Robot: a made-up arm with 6 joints. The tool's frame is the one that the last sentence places.
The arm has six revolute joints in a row. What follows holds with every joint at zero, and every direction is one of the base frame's. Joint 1 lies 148.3 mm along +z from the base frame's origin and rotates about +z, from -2.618 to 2.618 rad. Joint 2 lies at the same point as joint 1 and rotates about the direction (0.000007, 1, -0.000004), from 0 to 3.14 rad. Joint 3 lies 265 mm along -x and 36.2 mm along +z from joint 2 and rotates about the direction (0.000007, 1, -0.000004), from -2.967 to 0 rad. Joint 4 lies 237.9 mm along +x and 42 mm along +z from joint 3 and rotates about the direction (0.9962, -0.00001, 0.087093), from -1.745 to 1.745 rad. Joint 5 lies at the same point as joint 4 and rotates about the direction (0.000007, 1, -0.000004), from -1.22 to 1.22 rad. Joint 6 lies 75.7 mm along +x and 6.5 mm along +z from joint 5 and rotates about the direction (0.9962, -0.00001, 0.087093), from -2.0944 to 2.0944 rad. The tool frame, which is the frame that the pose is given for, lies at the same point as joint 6; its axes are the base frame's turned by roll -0.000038, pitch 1.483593 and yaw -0.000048 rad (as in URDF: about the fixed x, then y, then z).
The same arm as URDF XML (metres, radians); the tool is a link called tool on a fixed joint. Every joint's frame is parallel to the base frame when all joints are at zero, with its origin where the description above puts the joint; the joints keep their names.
<robot name="arm">
  <link name="base"/>
  <link name="link1"/>
  <link name="link2"/>
  <link name="link3"/>
  <link name="link4"/>
  <link name="link5"/>
  <link name="link6"/>
  <link name="tool"/>
  <joint name="joint 1" type="revolute">
    <parent link="base"/>
    <child link="link1"/>
    <origin xyz="0.0000 0.0000 0.1483" rpy="0.0000 0.0000 0.0000"/>
    <axis xyz="0 0 1"/>
    <limit lower="-2.6180" upper="2.6180"/>
  </joint>
  <joint name="joint 2" type="revolute">
    <parent link="link1"/>
    <child link="link2"/>
    <origin xyz="0.0000 0.0000 0.0000" rpy="0.0000 0.0000 0.0000"/>
    <axis xyz="0 1 0"/>
    <limit lower="0.0000" upper="3.1400"/>
  </joint>
  <joint name="joint 3" type="revolute">
    <parent link="link2"/>
    <child link="link3"/>
    <origin xyz="-0.2650 0.0000 0.0362" rpy="0.0000 0.0000 0.0000"/>
    <axis xyz="0 1 0"/>
    <limit lower="-2.9670" upper="0.0000"/>
  </joint>
  <joint name="joint 4" type="revolute">
    <parent link="link3"/>
    <child link="link4"/>
    <origin xyz="0.2379 0.0000 0.0420" rpy="0.0000 0.0000 0.0000"/>
    <axis xyz="0.9962 0 0.0871"/>
    <limit lower="-1.7450" upper="1.7450"/>
  </joint>
  <joint name="joint 5" type="revolute">
    <parent link="link4"/>
    <child link="link5"/>
    <origin xyz="0.0000 0.0000 0.0000" rpy="0.0000 0.0000 0.0000"/>
    <axis xyz="0 1 0"/>
    <limit lower="-1.2200" upper="1.2200"/>
  </joint>
  <joint name="joint 6" type="revolute">
    <parent link="link5"/>
    <child link="link6"/>
    <origin xyz="0.0757 0.0000 0.0065" rpy="0.0000 0.0000 0.0000"/>
    <axis xyz="0.9962 0 0.0871"/>
    <limit lower="-2.0944" upper="2.0944"/>
  </joint>
  <joint name="tool_joint" type="fixed">
    <parent link="link6"/>
    <child link="tool"/>
    <origin xyz="0.0000 0.0000 0.0000" rpy="0.0000 1.4836 0.0000"/>
  </joint>
</robot>

